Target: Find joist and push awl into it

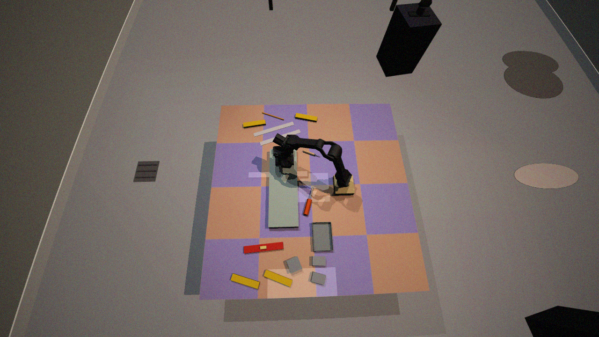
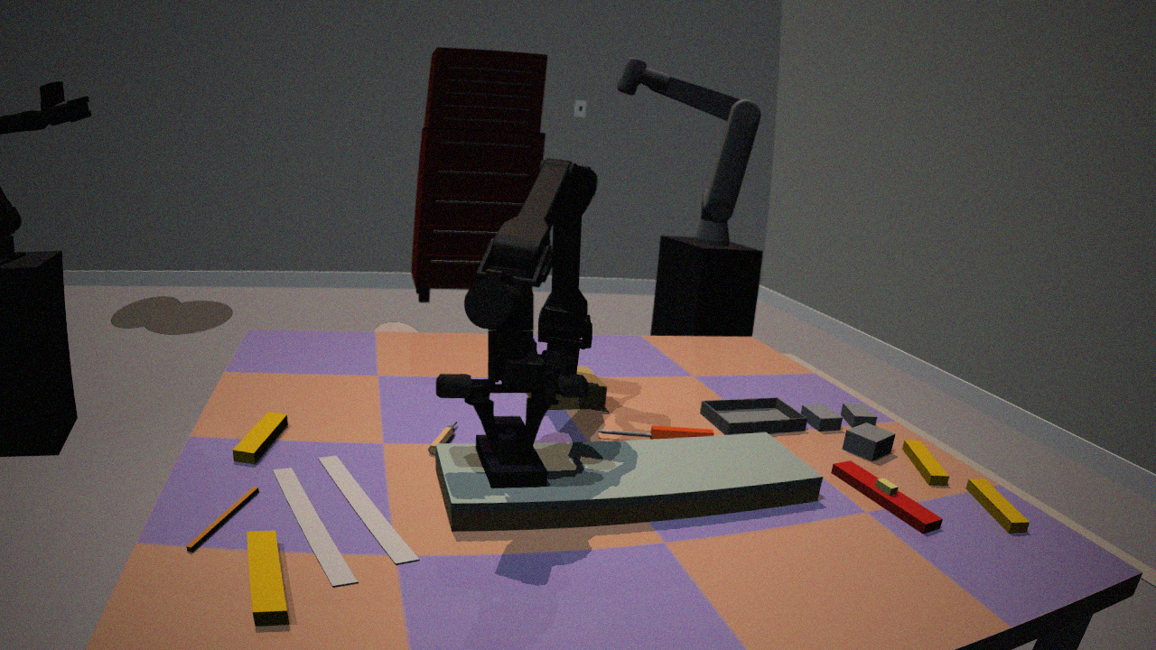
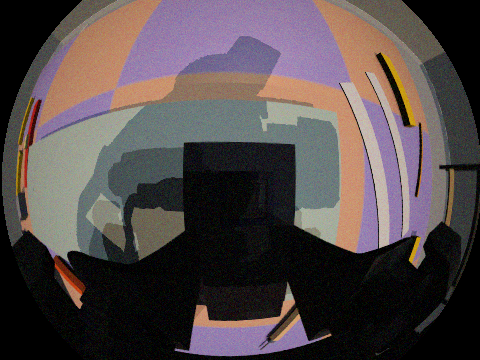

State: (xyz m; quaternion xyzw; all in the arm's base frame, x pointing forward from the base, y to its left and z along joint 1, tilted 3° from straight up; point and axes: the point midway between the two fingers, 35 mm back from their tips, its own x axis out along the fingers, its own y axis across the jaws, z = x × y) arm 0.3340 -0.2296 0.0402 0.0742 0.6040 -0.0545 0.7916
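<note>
The tray lies 520 mm to the left of my gripper tip, 140 mm behind it and 50 mm below it. Round my gripper tip: stud finder: 20 mm above, 10 mm ahead; then pencil: 390 mm to the right, 60 mm below, 10 mm ahead; then awl: 210 mm behind, 60 mm below, 20 mm to the right.
</note>
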